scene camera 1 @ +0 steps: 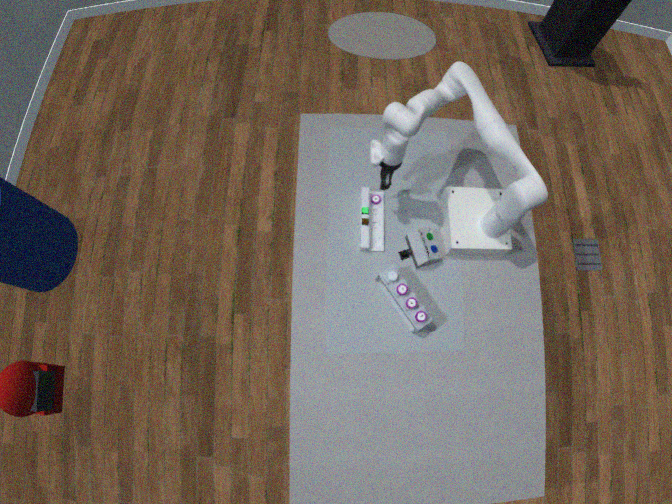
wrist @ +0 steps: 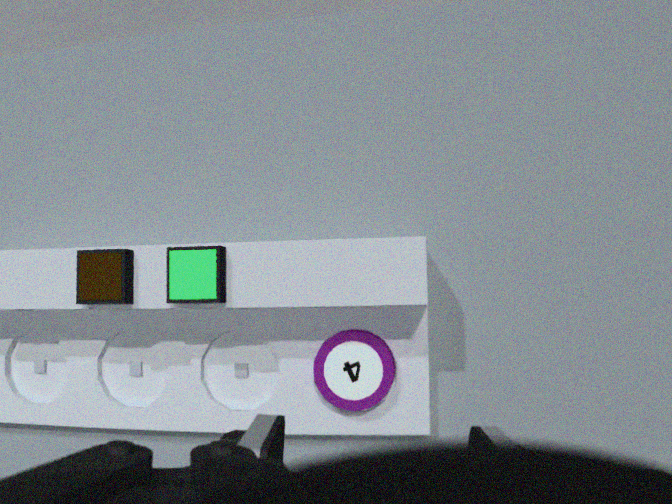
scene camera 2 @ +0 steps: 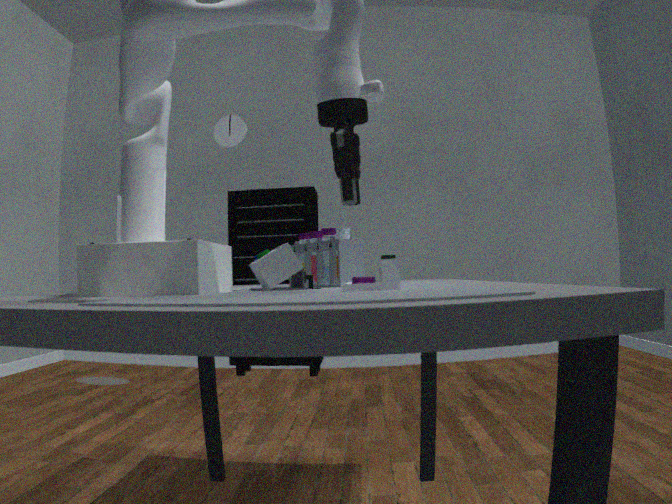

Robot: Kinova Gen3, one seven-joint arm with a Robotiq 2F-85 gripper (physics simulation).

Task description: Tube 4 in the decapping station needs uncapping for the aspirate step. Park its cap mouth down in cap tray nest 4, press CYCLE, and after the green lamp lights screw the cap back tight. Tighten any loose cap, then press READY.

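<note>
The purple-rimmed cap marked 4 [wrist: 354,369] lies in the end nest of the white cap tray [scene camera 1: 372,219], with its numbered top facing up. The tray's green lamp [wrist: 195,273] is lit; the square beside it [wrist: 104,276] is dark brown. My gripper [wrist: 371,431] is open and empty, hanging well above the tray's cap end in scene camera 2 [scene camera 2: 350,198]. The decapping station [scene camera 1: 409,301] holds three purple-capped tubes and one uncapped tube [scene camera 1: 388,275] at its near-tray end.
A tilted button box [scene camera 1: 426,246] with a green and a blue button sits between the tray and the arm's white base block [scene camera 1: 476,217]. Three tray nests [wrist: 241,377] are empty. A dark chair [scene camera 2: 272,227] stands behind the table.
</note>
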